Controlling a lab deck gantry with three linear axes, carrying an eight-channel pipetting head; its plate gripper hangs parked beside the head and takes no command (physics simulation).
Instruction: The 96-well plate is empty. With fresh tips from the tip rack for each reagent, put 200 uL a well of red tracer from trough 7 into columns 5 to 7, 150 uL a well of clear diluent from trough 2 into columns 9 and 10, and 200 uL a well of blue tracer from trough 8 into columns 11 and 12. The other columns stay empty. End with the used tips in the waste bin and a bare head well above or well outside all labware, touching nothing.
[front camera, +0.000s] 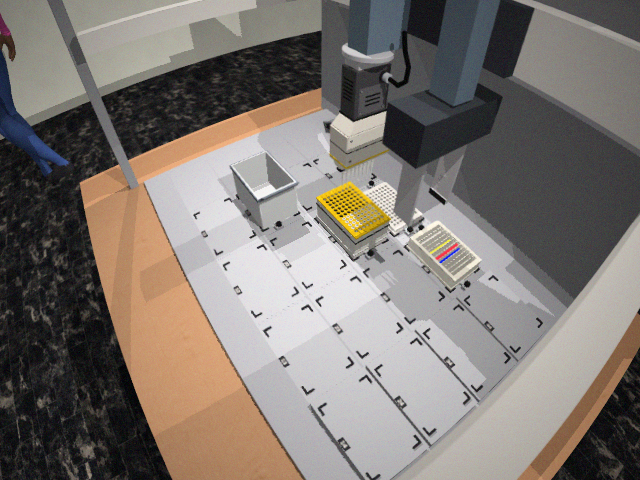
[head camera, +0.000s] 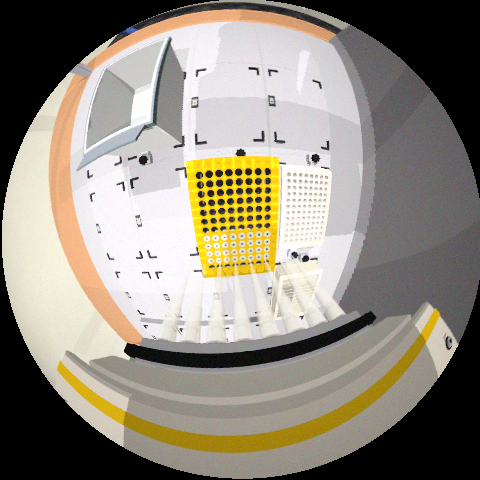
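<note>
The pipetting head (front camera: 359, 139) (head camera: 240, 395) carries eight pale translucent tips (front camera: 359, 170) (head camera: 217, 320); no coloured liquid shows in them. In the front view their ends hang behind the yellow tip rack (front camera: 355, 235) (head camera: 232, 162), which has several empty rows, some rows of tips and an empty end row. The white well plate (front camera: 383, 184) (head camera: 306, 169) shows no colour in its visible wells. The trough block (front camera: 431, 263) (head camera: 319, 280) shows yellow, red and blue strips in the front view; tips partly cover it in the head view. The plate gripper (front camera: 421, 207) hangs open and empty.
The tall waste bin (front camera: 279, 206) (head camera: 172, 100) stands beyond the tip rack to the left; no tips show in it. The dark gripper body (front camera: 439, 126) hangs beside the head, its finger partly covering the well plate. A grey wall (front camera: 516, 180) (head camera: 420, 200) bounds the deck's right.
</note>
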